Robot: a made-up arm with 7 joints. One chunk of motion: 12 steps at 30 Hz.
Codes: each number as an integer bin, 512 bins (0 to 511) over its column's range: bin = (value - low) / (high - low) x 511, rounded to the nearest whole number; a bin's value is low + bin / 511 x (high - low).
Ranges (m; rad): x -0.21..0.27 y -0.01..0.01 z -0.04..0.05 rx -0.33..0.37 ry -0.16..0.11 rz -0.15..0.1
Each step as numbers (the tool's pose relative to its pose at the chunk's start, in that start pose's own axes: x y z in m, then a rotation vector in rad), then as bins.
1 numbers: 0.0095 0.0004 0.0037 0.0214 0.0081 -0.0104
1 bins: 234 266 248 257 318 285
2 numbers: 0.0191 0.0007 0.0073 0.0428 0.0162 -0.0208
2 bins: 244 273 269 272 333 264
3 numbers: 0.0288 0.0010 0.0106 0.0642 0.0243 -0.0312
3 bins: 254 281 287 288 349 243
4 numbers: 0.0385 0.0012 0.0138 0.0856 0.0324 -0.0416
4 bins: 265 286 305 303 364 222
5 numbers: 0.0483 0.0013 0.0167 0.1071 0.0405 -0.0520
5 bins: 275 289 322 319 379 200
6 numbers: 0.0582 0.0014 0.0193 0.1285 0.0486 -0.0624
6 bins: 286 291 337 335 395 179
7 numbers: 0.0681 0.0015 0.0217 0.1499 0.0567 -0.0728
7 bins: 296 294 350 350 410 158
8 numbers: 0.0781 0.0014 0.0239 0.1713 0.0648 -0.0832
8 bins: 307 291 363 366 425 137
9 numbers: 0.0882 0.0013 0.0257 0.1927 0.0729 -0.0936
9 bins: 317 289 373 382 441 115
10 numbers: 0.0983 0.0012 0.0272 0.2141 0.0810 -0.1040
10 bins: 328 286 382 397 456 94
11 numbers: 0.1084 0.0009 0.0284 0.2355 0.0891 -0.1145
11 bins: 339 278 388 413 471 73
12 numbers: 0.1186 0.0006 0.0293 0.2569 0.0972 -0.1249
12 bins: 350 271 393 428 487 51
